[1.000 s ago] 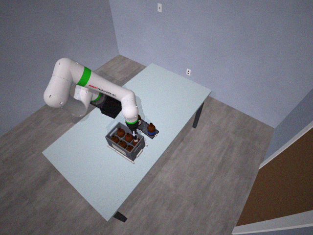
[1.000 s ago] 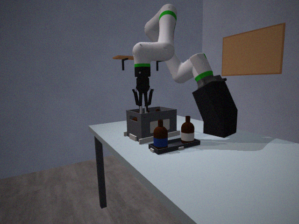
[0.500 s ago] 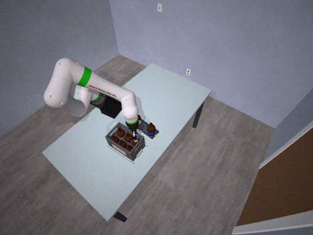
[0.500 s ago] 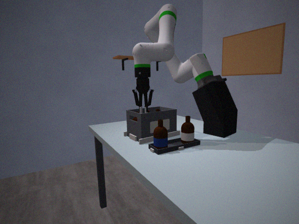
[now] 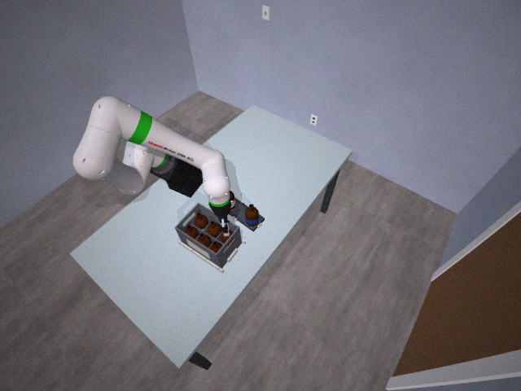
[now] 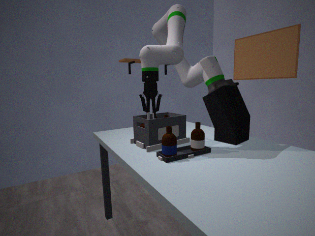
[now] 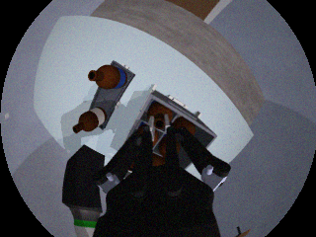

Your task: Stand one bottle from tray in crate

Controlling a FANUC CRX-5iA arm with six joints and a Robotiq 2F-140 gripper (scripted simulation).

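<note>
My gripper is now 90 mm above the grey crate, 80 mm past it and 60 mm to the left of it. From my hand the other things lie so: dark tray (190 mm to the left, 160 mm below, 110 mm behind).
</note>
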